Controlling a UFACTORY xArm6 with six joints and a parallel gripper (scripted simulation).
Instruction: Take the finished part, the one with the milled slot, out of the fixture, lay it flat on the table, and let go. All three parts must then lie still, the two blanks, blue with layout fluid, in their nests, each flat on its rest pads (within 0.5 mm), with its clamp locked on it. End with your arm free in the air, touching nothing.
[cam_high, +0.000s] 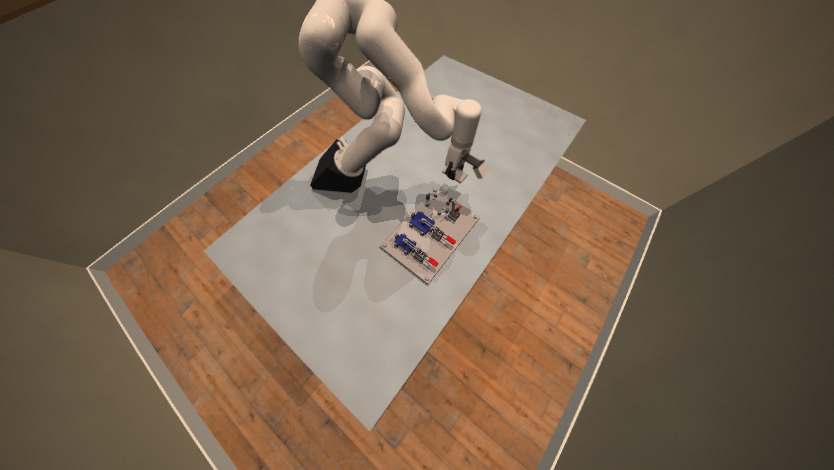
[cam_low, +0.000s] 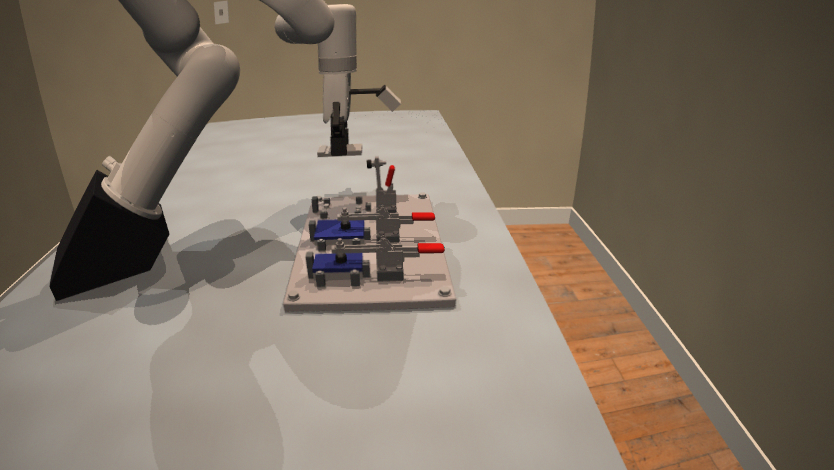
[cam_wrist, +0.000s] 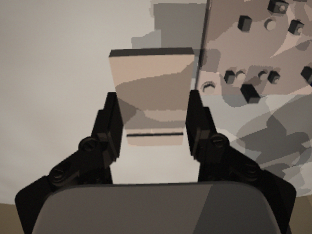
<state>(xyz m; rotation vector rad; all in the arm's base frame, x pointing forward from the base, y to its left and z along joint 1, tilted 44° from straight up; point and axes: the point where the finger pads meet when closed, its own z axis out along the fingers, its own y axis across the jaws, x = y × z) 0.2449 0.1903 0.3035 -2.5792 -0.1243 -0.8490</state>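
Now: hand 20 mm above the finished part and 10 mm past it. Round my hand: fixture plate 210 mm to the right, 120 mm ahead, 100 mm below.
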